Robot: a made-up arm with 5 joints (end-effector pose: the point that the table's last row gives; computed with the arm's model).
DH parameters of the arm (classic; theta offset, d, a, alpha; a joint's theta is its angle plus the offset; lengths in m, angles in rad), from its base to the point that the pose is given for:
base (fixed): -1.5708 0.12 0 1.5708
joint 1: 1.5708 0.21 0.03 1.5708
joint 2: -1.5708 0.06 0 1.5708
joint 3: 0 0.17 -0.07 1.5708
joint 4: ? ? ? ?
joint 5: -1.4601 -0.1 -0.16 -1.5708
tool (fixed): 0 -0.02 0 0
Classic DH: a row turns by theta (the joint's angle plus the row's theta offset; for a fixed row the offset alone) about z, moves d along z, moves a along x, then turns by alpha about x.
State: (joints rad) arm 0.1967 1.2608 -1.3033 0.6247 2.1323
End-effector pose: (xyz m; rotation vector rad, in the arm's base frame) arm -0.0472 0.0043 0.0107 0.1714 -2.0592 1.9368
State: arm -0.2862 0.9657 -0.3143 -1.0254 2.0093
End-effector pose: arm -0.2092 0.0375 0.0596 -0.1863 2.2501 0.1223
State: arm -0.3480 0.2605 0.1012 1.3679 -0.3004
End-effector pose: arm -0.1004 0.0041 0.1931 0.3785 1.4060 0.1830
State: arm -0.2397 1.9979 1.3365 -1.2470 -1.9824
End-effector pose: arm -0.2139 0.3005 0.2363 1.6008 -1.0501 -0.4251
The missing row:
joint 4: -1.4601 0 0.1811 3.1416
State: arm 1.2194 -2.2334 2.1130 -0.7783 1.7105
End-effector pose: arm -0.3623 -0.0144 0.1945 -2.3815 0.9229 1.6546
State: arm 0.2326 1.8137 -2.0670 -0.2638 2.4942
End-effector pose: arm -0.1508 -0.0720 0.0605 -1.1404 0.7879 -2.1492
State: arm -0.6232 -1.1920 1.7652 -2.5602 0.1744
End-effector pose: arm -0.5008 0.0755 -0.0693 -1.2249 -1.1621 0.3302
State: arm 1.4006 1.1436 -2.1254 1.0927 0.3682
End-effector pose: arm -0.2252 -0.0603 0.2533 2.5107 -0.7659 -1.3760
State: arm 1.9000 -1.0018 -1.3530 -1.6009 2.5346
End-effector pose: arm -0.2923 0.2012 0.2776 0.5232 -2.3661 0.8811
